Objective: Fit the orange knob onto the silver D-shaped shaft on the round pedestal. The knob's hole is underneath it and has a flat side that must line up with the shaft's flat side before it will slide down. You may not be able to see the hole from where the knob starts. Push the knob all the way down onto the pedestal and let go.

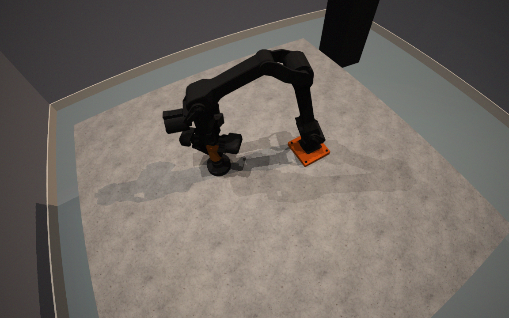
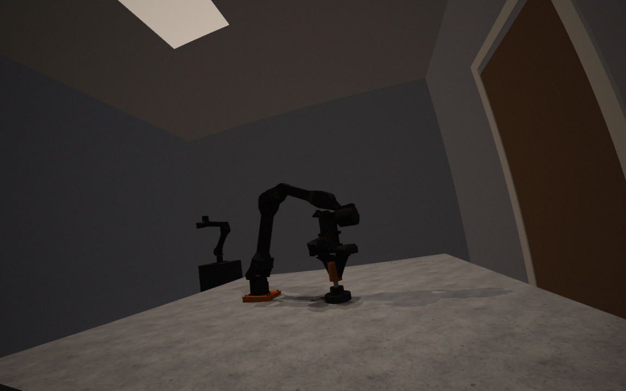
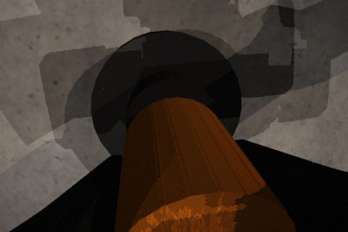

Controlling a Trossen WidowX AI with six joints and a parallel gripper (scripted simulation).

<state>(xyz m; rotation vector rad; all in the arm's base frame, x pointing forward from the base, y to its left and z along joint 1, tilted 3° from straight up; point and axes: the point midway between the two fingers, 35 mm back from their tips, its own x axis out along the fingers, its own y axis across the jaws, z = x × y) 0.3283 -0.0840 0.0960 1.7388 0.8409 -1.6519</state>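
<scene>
Now: gripper tip 3 cm below the orange knob. Round my gripper tip: round black pedestal: 4 cm below.
</scene>
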